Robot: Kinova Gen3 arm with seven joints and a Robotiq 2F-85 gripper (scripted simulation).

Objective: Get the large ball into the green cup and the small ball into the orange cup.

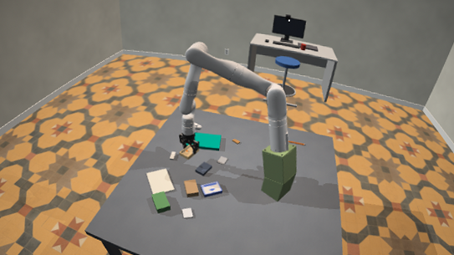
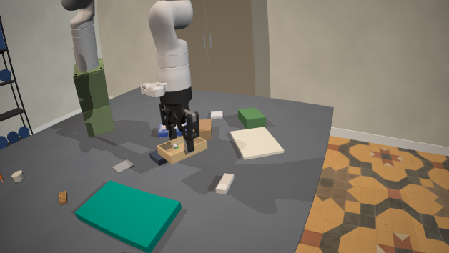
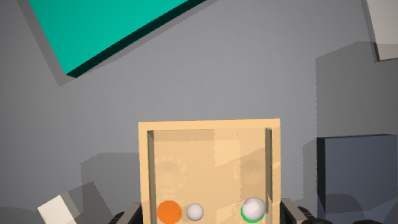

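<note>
My hand is 20 mm above the covered wooden puzzle. Round my hand: small white block: 120 mm ahead, 90 mm below, 20 mm to the right; dark blue block: 100 mm behind, 80 mm below, 60 mm to the left; grey tile: 200 mm behind, 90 mm below, 40 mm to the right.
</note>
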